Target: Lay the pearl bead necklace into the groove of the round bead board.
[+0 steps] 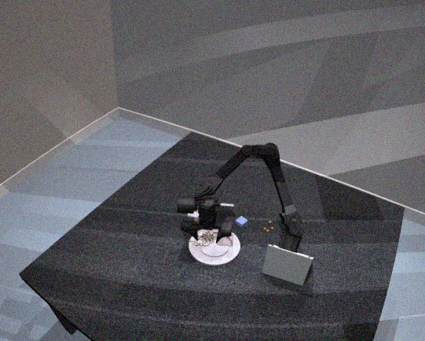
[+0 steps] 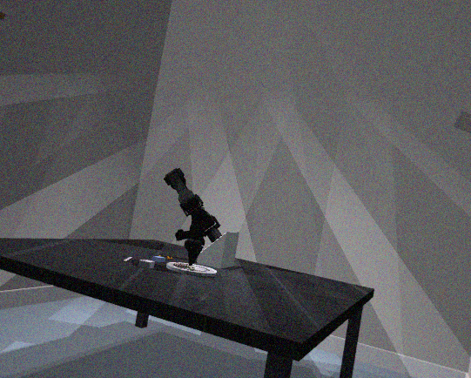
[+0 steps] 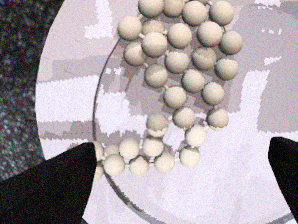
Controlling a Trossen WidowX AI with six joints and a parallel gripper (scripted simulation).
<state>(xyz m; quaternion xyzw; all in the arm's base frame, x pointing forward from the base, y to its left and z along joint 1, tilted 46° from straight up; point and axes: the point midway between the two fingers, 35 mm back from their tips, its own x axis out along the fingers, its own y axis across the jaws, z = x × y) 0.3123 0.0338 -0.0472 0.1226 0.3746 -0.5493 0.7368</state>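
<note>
Now: gripper tip 30 mm past the round white bead board, 20 mm above it and 10 mm to the left of it. Also, from my gripper tip: small white block 140 mm ahead, 110 mm to the right, 20 mm below; then small blue cube 190 mm to the right, 50 mm behind, 20 mm below; then thin white stick 240 mm to the right, 90 mm ahead, 30 mm below.
</note>
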